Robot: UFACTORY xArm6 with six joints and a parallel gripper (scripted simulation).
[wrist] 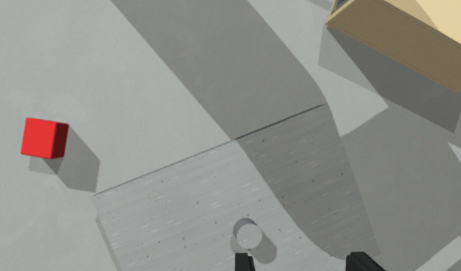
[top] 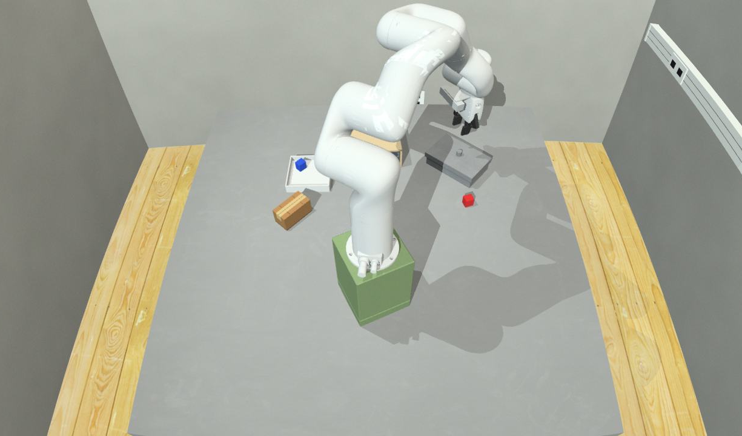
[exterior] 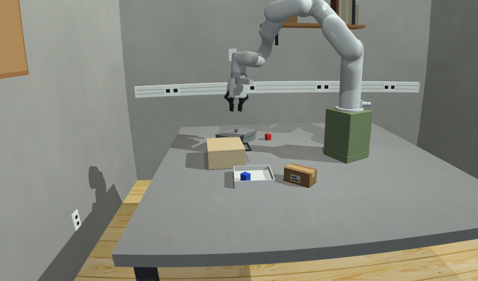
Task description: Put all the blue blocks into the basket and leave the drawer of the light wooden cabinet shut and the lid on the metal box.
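Right now the grey metal lid is 140 mm below my hand. The rest, counted from my hand: light wooden cabinet (20 mm ahead, 290 mm to the left, 150 mm below); dark metal box (160 mm below); red block (170 mm behind, 40 mm to the right, 170 mm below).
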